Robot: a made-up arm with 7 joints. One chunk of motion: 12 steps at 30 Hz.
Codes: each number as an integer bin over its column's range. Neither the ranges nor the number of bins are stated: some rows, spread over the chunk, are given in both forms.
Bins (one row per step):
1: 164 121 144 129 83 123 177
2: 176 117 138 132 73 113 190
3: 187 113 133 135 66 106 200
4: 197 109 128 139 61 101 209
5: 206 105 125 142 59 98 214
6: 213 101 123 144 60 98 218
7: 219 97 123 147 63 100 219
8: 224 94 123 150 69 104 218
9: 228 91 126 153 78 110 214
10: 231 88 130 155 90 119 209
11: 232 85 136 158 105 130 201
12: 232 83 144 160 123 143 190
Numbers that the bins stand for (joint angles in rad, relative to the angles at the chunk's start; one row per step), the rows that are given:
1: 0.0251 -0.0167 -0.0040 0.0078 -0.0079 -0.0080 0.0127
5: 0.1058 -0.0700 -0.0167 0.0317 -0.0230 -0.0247 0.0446
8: 0.1404 -0.1067 -0.0180 0.0465 -0.0167 -0.0207 0.0481
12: 0.1558 -0.1433 -0.0040 0.0649 0.0172 0.0053 0.0239
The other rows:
2: 0.0482 -0.0300 -0.0080 0.0133 -0.0142 -0.0147 0.0239
3: 0.0693 -0.0433 -0.0113 0.0188 -0.0186 -0.0193 0.0325
4: 0.0885 -0.0567 -0.0147 0.0262 -0.0217 -0.0227 0.0403
6: 0.1193 -0.0833 -0.0180 0.0354 -0.0224 -0.0247 0.0481
7: 0.1308 -0.0967 -0.0180 0.0409 -0.0205 -0.0233 0.0489
9: 0.1481 -0.1167 -0.0160 0.0520 -0.0111 -0.0167 0.0446
10: 0.1539 -0.1267 -0.0133 0.0557 -0.0035 -0.0107 0.0403
11: 0.1558 -0.1367 -0.0093 0.0612 0.0059 -0.0033 0.0334

